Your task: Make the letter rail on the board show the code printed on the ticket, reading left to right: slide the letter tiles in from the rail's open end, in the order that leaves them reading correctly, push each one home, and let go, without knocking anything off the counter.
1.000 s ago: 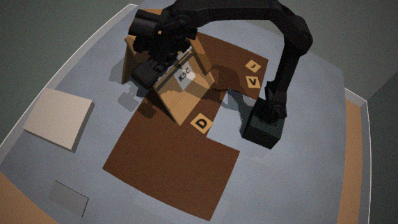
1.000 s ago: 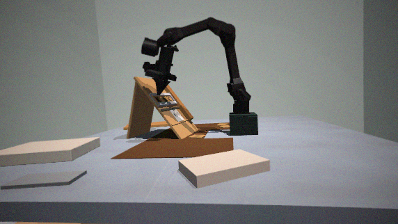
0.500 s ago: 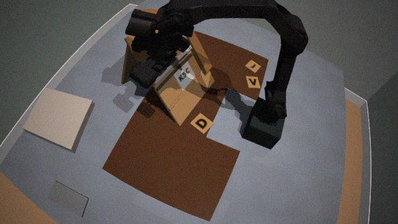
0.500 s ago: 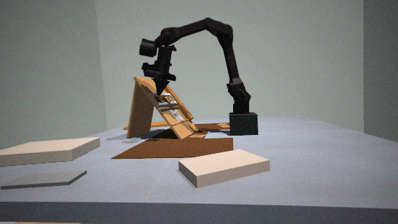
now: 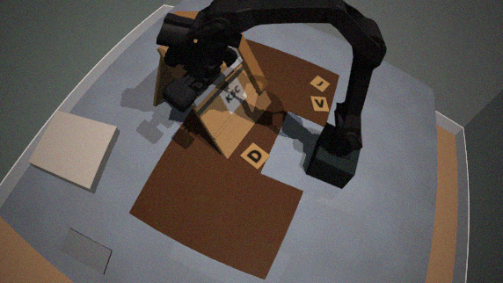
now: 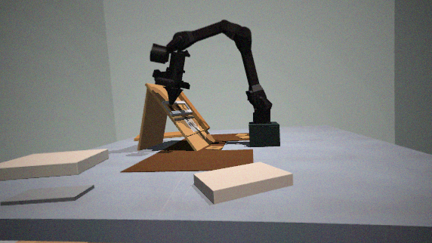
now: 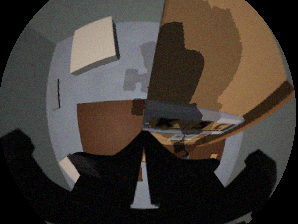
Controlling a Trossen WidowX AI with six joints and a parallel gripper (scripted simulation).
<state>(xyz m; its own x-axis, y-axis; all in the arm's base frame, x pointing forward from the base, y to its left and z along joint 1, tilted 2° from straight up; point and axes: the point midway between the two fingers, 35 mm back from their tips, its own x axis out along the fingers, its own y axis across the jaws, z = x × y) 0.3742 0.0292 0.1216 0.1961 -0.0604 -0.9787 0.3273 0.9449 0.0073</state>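
The white ticket lies 100 mm to the right of my gripper tip, 90 mm below it and 70 mm behind it. Also, from my gripper tip: thin grey plate 420 mm to the left, 210 mm ahead, 190 mm below; then brown mat 190 mm below, 180 mm behind, 70 mm to the right; then beige block 380 mm ahead, 170 mm below, 150 mm to the left.
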